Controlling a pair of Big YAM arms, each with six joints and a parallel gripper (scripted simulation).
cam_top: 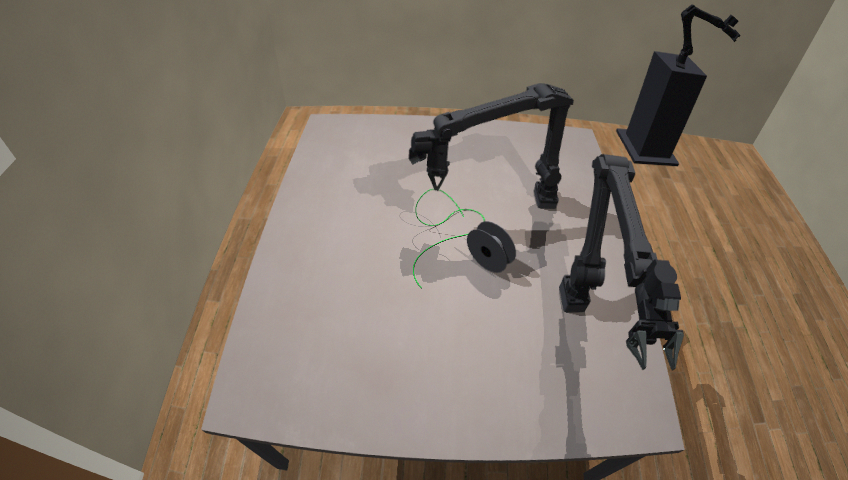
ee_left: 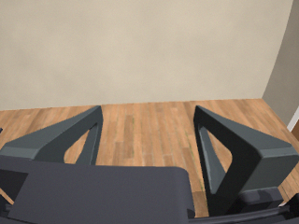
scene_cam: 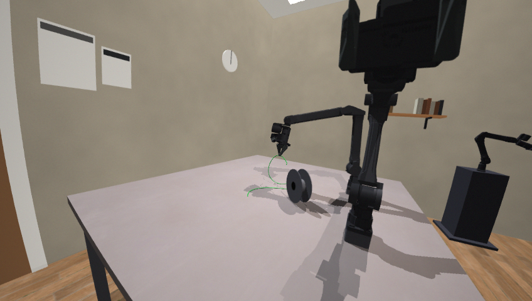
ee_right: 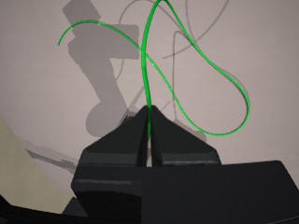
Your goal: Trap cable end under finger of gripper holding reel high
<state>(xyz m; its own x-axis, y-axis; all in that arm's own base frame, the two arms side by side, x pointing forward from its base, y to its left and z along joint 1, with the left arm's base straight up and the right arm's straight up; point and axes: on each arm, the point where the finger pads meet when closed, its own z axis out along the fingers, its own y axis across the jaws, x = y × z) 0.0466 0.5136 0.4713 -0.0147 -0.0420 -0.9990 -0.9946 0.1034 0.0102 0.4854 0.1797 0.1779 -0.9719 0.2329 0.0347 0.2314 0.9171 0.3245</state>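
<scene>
Now: left hand 680 mm to the left of the dark reel, 430 mm above it and 230 mm short of it.
My right gripper is now 19 cm past the dark reel, 18 cm to the right of it and 12 cm above it.
</scene>
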